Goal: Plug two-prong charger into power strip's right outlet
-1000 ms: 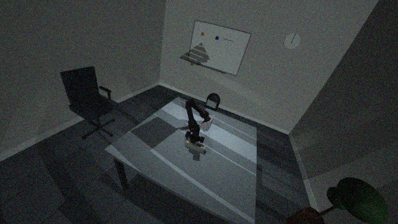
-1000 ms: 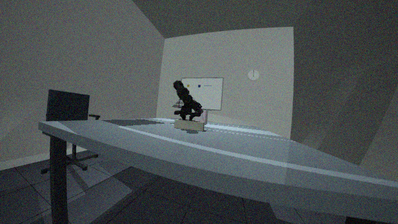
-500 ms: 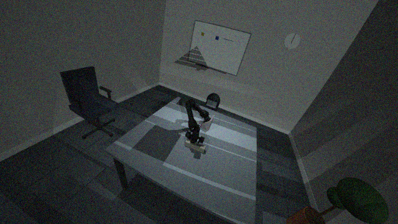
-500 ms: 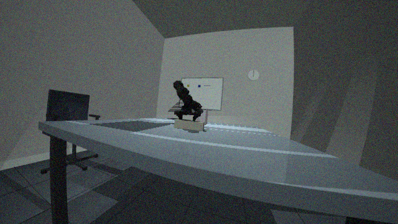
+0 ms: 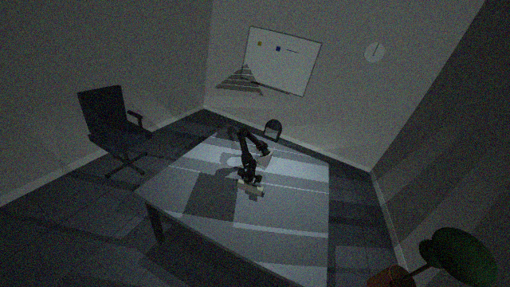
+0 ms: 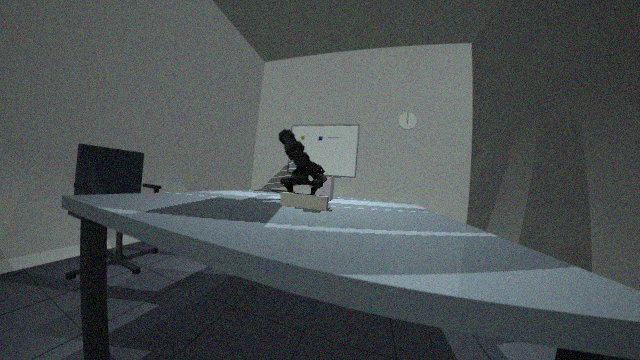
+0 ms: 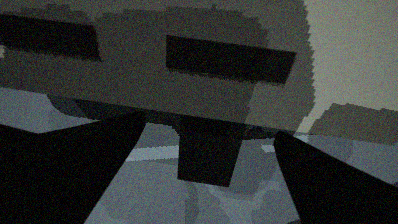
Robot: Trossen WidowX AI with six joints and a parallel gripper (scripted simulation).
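My gripper tip is now 20 mm short of the black two-prong charger and 10 mm below it.
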